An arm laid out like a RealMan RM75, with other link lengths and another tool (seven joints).
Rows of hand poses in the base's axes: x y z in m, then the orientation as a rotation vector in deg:
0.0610, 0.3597, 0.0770, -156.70, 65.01, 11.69
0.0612, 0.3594, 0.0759, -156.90, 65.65, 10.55
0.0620, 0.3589, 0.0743, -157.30, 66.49, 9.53
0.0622, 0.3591, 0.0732, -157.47, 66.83, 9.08
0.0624, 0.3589, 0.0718, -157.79, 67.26, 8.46
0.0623, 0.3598, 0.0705, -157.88, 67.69, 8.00
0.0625, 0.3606, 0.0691, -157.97, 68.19, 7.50
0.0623, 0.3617, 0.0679, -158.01, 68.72, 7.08
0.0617, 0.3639, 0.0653, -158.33, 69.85, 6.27
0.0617, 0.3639, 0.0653, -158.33, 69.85, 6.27
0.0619, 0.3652, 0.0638, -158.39, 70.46, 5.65
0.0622, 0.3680, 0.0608, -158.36, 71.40, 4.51
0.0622, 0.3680, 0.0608, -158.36, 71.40, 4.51
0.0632, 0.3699, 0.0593, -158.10, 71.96, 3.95
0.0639, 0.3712, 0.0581, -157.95, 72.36, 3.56
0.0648, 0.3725, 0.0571, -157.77, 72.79, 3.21
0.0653, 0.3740, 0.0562, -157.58, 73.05, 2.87
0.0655, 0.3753, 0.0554, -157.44, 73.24, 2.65
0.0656, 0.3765, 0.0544, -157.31, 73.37, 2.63
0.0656, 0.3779, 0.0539, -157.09, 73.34, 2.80
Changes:
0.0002, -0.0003, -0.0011, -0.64, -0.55, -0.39
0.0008, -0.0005, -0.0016, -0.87, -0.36, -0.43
0.0002, 0.0002, -0.0011, -0.37, -0.17, -0.17
0.0002, -0.0002, -0.0014, -0.57, -0.21, -0.19
-0.0001, 0.0009, -0.0013, -0.34, -0.18, -0.25
0.0002, 0.0008, -0.0014, -0.38, -0.19, -0.29
-0.0002, 0.0011, -0.0012, -0.33, -0.15, -0.32
-0.0006, 0.0022, -0.0026, -0.88, -0.18, -0.61
0.0000, 0.0000, 0.0000, 0.00, 0.00, 0.00
0.0002, 0.0013, -0.0015, -0.43, -0.24, -0.37
0.0003, 0.0028, -0.0030, -0.61, -0.52, -0.61
0.0000, 0.0000, 0.0000, 0.00, 0.00, 0.00
0.0010, 0.0019, -0.0015, -0.13, -0.32, -0.43
0.0007, 0.0013, -0.0012, -0.13, -0.21, -0.29
0.0009, 0.0013, -0.0010, -0.10, -0.19, -0.32
0.0005, 0.0015, -0.0009, -0.03, -0.22, -0.22
0.0002, 0.0013, -0.0008, -0.01, -0.14, -0.16
0.0001, 0.0012, -0.0010, 0.05, -0.03, -0.12
0.0000, 0.0014, -0.0005, 0.24, 0.02, -0.04

